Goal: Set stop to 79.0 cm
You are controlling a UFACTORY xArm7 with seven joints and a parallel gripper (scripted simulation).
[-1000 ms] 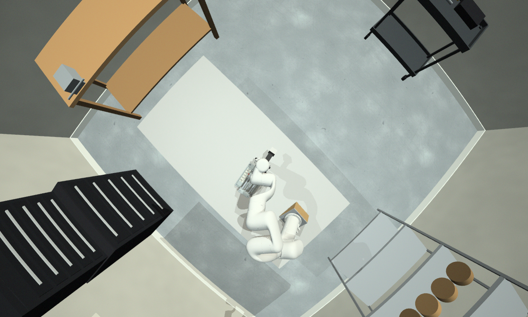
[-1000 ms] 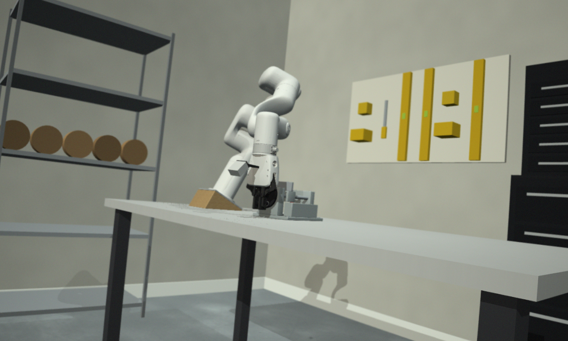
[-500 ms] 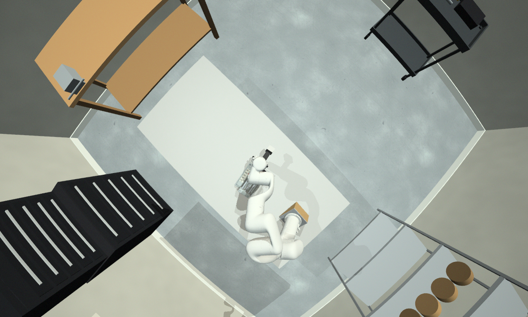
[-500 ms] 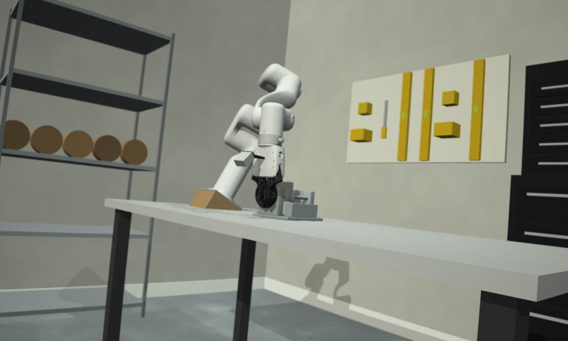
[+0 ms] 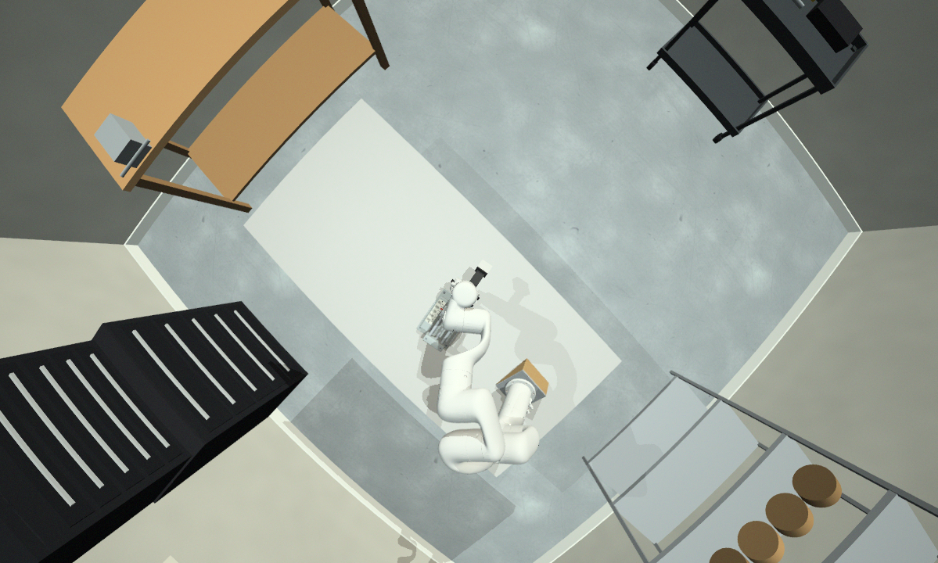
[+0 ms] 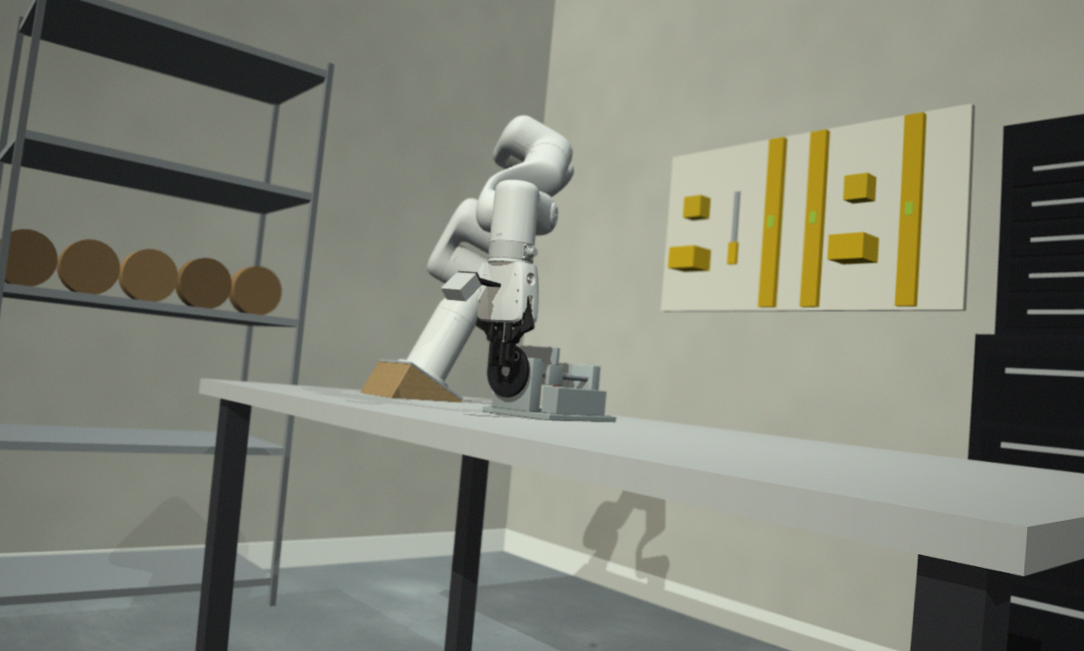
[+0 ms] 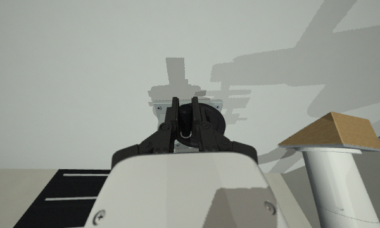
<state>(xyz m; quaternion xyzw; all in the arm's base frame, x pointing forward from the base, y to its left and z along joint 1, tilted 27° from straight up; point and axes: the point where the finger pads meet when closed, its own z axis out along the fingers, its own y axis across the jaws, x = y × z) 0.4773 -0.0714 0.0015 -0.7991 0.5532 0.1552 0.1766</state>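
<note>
Right now my hand is 20 mm to the right of the black handwheel, 10 mm past it and 10 mm above it.
</note>
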